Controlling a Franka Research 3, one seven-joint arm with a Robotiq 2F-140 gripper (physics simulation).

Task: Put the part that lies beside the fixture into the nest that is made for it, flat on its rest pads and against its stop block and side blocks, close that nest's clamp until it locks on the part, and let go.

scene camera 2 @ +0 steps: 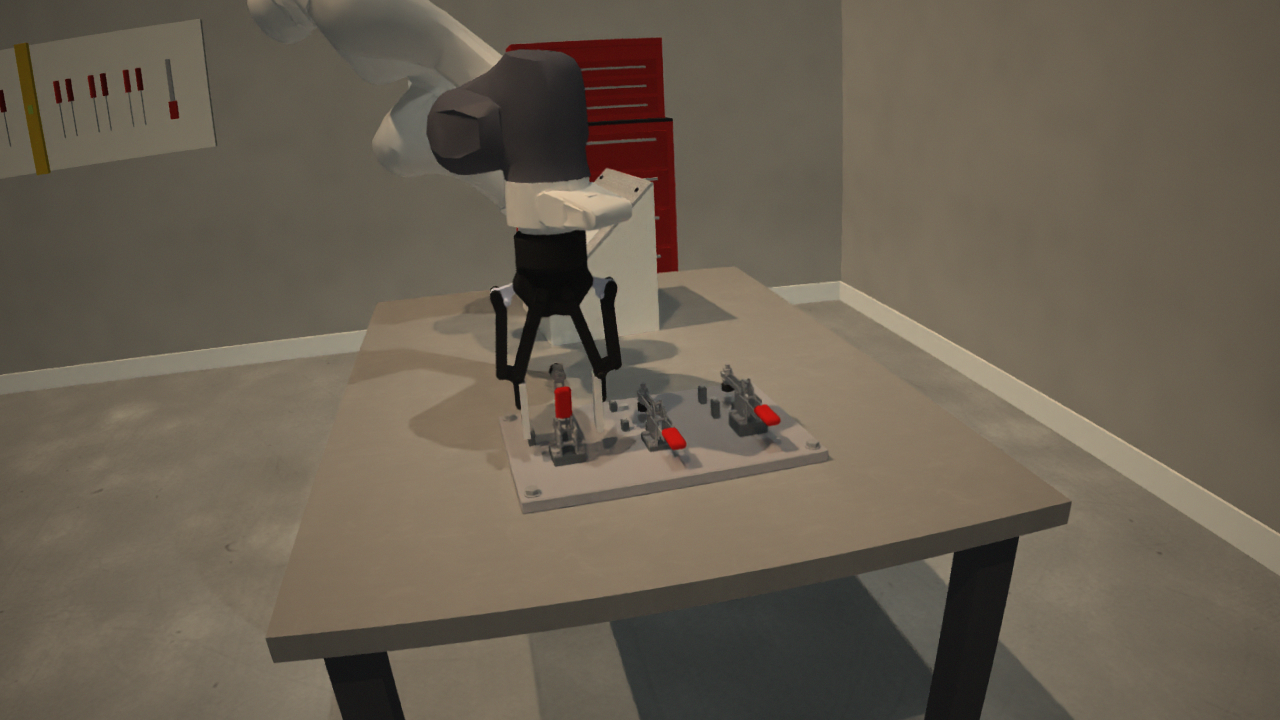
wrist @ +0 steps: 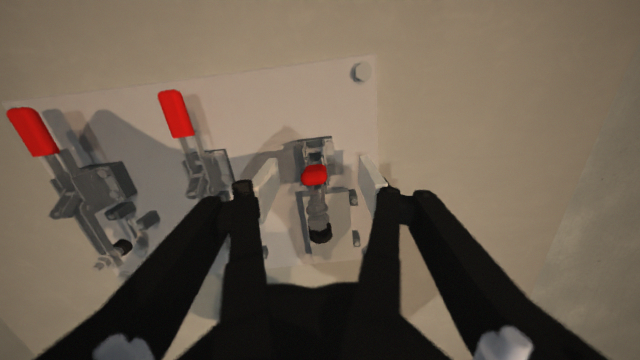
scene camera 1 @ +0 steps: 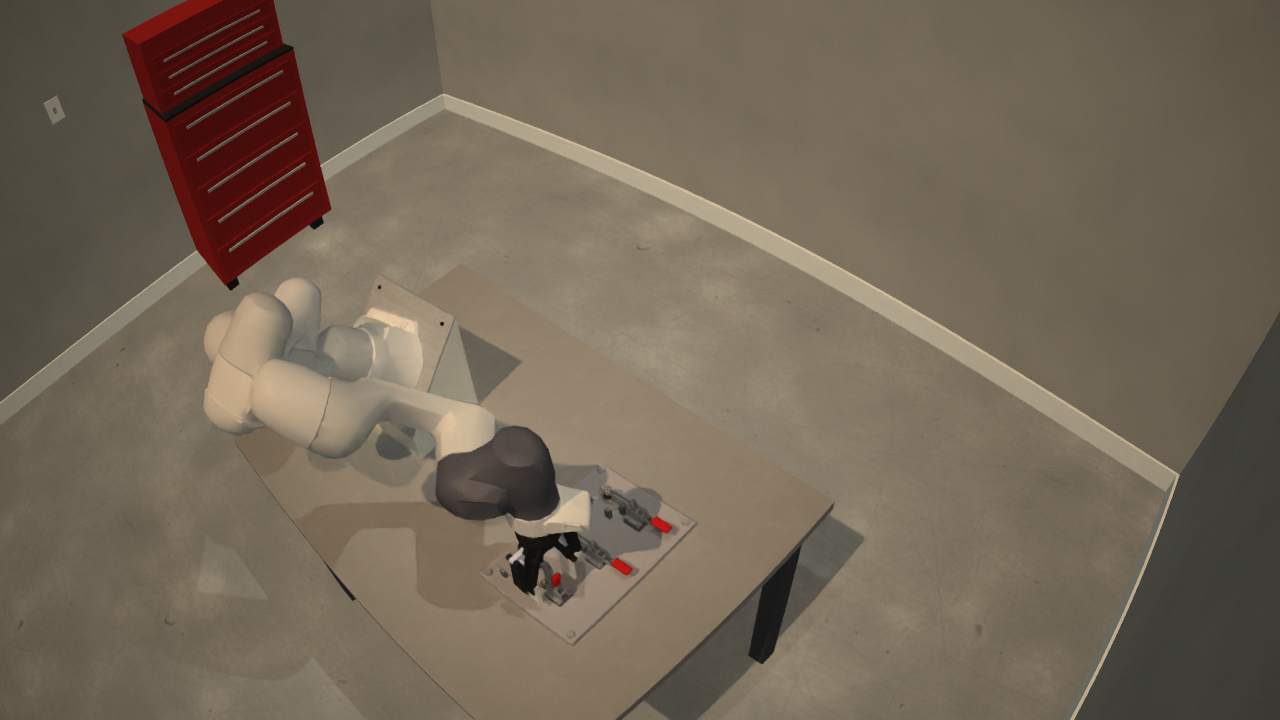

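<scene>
The fixture plate (scene camera 1: 572, 626) (scene camera 2: 626, 484) (wrist: 280, 100) carries three toggle clamps. The end clamp's red handle (scene camera 1: 555, 580) (scene camera 2: 562, 402) (wrist: 314, 175) stands upright, and its black-tipped arm (wrist: 319, 215) reaches out over the nest. A pale, flat part (wrist: 337, 215) with dark edges shows under that arm in the wrist view, beside two small side blocks (wrist: 353, 197) (wrist: 356, 238). Contact with the blocks and pads cannot be told. My gripper (scene camera 1: 551, 569) (scene camera 2: 562, 409) (wrist: 318, 170) points down, partly open, its pale pads on either side of the red handle with gaps to both.
The middle clamp (scene camera 1: 595, 550) (scene camera 2: 657, 424) (wrist: 207, 172) and the far clamp (scene camera 1: 633, 510) (scene camera 2: 745, 407) (wrist: 100, 185) have their red handles lying low, beside my gripper. Bolt heads (scene camera 2: 533, 491) (wrist: 361, 72) stand at the plate's corners. The table (scene camera 1: 716, 465) (scene camera 2: 447, 555) extends around the plate.
</scene>
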